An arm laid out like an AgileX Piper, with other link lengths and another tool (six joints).
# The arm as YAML. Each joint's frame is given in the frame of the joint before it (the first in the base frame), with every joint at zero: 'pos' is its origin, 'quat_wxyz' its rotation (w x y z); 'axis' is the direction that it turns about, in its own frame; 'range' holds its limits. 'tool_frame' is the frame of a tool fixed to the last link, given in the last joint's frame.
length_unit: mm
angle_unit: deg
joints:
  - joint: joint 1
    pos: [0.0, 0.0, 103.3]
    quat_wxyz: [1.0, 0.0, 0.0, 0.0]
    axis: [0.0, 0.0, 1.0]
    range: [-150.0, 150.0]
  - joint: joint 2
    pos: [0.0, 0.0, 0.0]
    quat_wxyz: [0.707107, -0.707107, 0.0, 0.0]
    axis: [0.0, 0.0, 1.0]
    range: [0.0, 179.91]
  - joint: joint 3
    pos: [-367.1, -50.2, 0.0]
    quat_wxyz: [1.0, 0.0, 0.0, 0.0]
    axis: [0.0, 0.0, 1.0]
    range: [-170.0, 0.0]
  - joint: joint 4
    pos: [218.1, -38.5, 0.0]
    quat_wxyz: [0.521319, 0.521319, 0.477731, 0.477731]
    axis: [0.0, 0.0, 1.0]
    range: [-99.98, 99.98]
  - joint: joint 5
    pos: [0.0, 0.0, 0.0]
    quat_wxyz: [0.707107, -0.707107, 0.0, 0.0]
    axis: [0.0, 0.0, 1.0]
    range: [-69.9, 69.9]
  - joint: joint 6
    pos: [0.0, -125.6, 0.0]
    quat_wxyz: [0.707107, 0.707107, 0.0, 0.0]
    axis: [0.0, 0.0, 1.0]
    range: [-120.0, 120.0]
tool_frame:
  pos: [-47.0, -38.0, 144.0]
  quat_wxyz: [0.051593, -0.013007, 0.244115, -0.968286]
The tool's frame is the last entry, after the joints.
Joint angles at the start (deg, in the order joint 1, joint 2, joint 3, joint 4, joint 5, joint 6):
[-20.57 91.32 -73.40 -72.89 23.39 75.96]
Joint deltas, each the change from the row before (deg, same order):
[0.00 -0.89 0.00 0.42 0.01 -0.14]
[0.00 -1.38 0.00 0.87 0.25 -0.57]
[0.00 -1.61 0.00 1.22 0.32 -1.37]
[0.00 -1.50 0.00 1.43 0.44 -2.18]
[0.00 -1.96 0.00 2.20 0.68 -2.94]
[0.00 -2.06 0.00 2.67 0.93 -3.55]
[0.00 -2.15 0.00 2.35 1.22 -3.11]
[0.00 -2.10 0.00 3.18 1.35 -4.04]
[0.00 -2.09 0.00 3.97 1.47 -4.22]
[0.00 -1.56 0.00 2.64 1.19 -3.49]
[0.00 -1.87 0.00 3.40 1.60 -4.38]
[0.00 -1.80 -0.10 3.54 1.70 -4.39]
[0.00 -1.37 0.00 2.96 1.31 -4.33]
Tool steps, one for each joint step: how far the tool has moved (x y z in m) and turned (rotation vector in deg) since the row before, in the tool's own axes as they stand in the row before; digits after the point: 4 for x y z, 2 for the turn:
[0.0053 0.0046 -0.0048 0.17 0.29 0.82]
[0.0077 0.0078 -0.0071 0.05 0.41 1.08]
[0.0087 0.0087 -0.0085 0.06 0.64 0.75]
[0.0076 0.0081 -0.0078 -0.05 0.76 0.07]
[0.0087 0.0110 -0.0099 -0.11 0.72 0.18]
[0.0076 0.0120 -0.0100 -0.23 0.59 -0.06]
[0.0074 0.0139 -0.0099 -0.45 0.54 0.12]
[0.0045 0.0129 -0.0095 -0.33 0.17 -0.34]
[0.0012 0.0122 -0.0092 -0.08 -0.51 -0.16]
[0.0009 0.0088 -0.0072 -0.08 -0.05 -0.69]
[-0.0007 0.0101 -0.0086 0.01 -0.28 -0.98]
[-0.0020 0.0090 -0.0086 0.22 -0.45 -1.01]
[-0.0028 0.0049 -0.0071 0.43 -0.13 -1.63]

